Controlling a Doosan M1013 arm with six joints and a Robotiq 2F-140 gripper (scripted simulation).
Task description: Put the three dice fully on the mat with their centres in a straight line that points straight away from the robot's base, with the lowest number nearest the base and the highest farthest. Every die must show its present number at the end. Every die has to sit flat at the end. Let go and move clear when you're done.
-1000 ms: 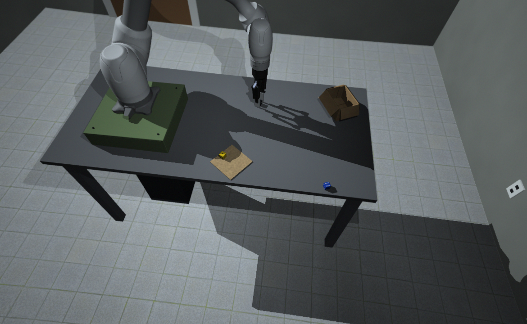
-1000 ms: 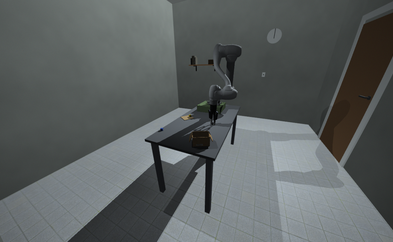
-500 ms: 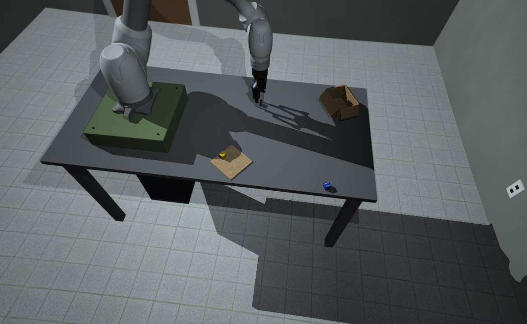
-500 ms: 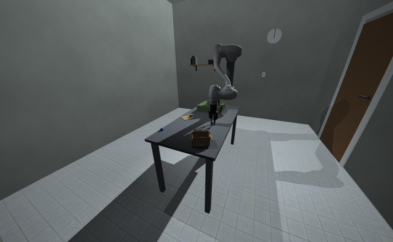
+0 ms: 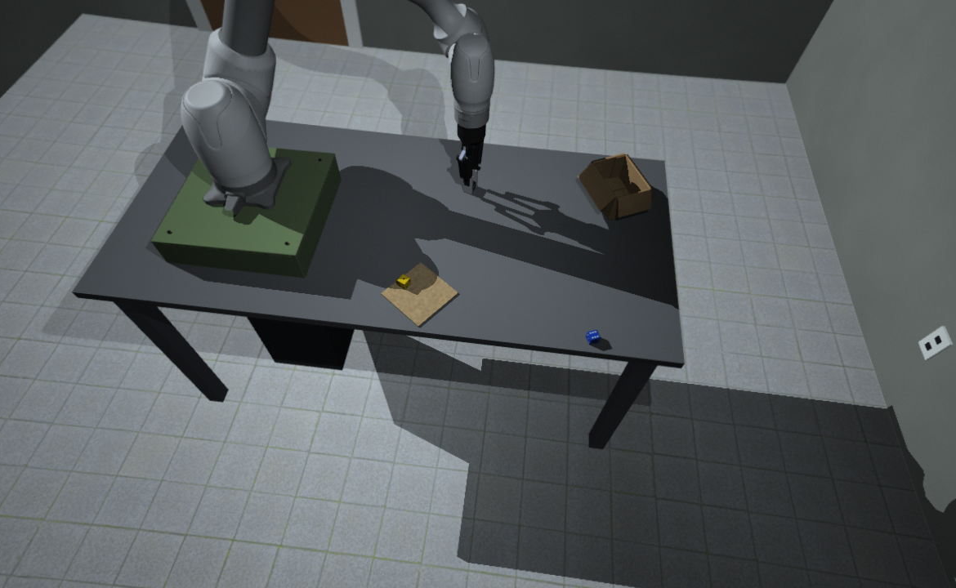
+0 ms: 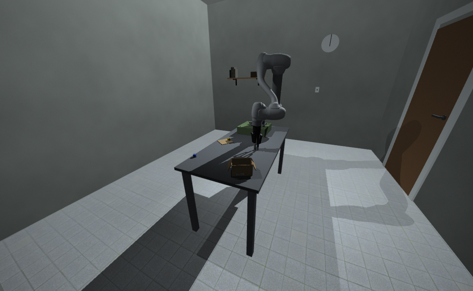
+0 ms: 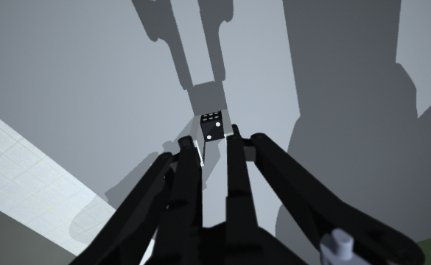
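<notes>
The black die is 20 mm below my hand. From my hand the other things lie so: tan mat 90 mm behind, 390 mm to the right, 30 mm below; then cardboard box 420 mm ahead, 20 mm to the left, 10 mm above; then yellow die 130 mm behind, 370 mm to the right, 20 mm below.
</notes>
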